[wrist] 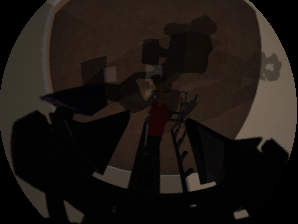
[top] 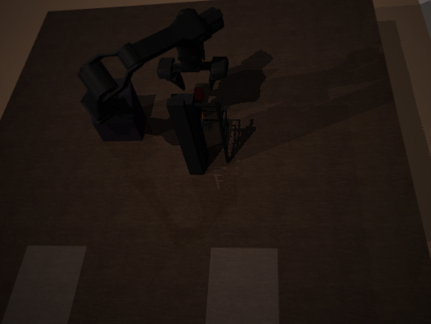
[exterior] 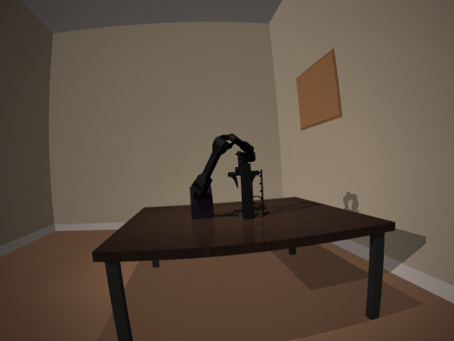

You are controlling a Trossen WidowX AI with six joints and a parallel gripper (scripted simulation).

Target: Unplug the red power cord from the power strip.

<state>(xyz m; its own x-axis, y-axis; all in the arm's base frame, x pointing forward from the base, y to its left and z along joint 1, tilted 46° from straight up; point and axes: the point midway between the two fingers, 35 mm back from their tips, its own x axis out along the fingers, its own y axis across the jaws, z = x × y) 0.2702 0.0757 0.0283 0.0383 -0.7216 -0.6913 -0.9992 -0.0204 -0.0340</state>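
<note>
Right now my gripper tip is 30 mm to the left of the red plug and 10 mm above it. From my gripper tip the other things lie so: thin ladder-like frame 80 mm ahead, 140 mm to the right, 30 mm below.
</note>
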